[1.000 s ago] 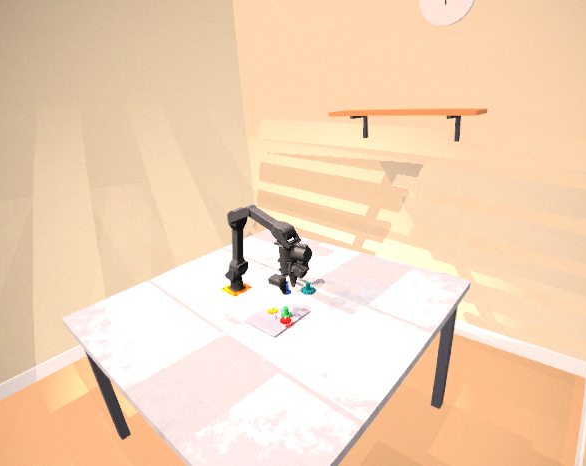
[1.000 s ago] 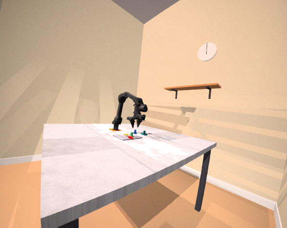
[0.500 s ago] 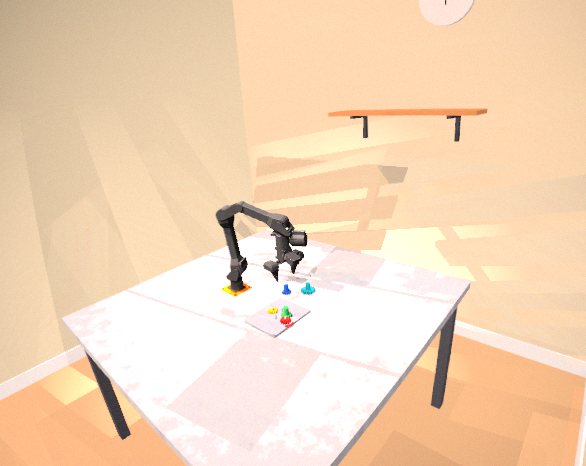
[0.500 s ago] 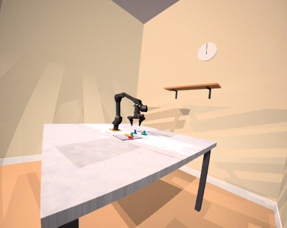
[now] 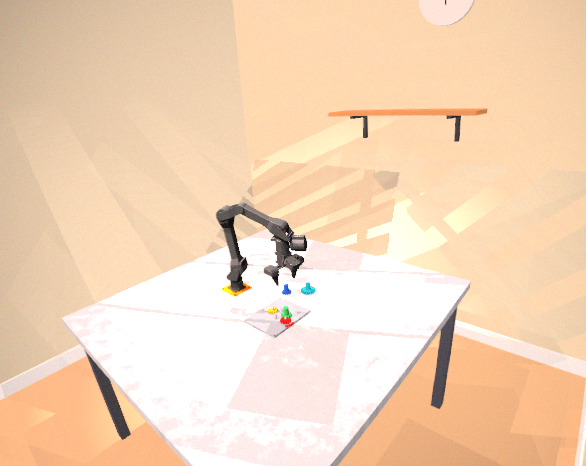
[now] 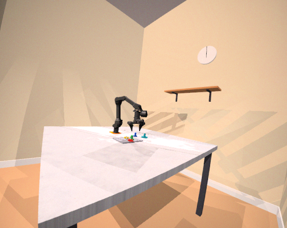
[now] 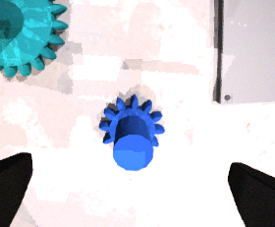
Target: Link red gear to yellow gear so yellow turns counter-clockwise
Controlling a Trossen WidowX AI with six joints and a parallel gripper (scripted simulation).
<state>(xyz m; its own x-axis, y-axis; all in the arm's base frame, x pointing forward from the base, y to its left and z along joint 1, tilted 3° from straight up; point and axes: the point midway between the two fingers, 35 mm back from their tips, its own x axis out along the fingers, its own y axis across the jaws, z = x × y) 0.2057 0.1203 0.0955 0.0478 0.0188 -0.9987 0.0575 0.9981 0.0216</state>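
Now: gripper tip 4 cm above the small blue gear. From my gripper tip the other things lie so: green gear: 14 cm ahead, 13 cm to the right, 3 cm below; yellow gear: 7 cm ahead, 15 cm to the right, 4 cm below; teal gear: 7 cm ahead, 7 cm to the left, 4 cm below.
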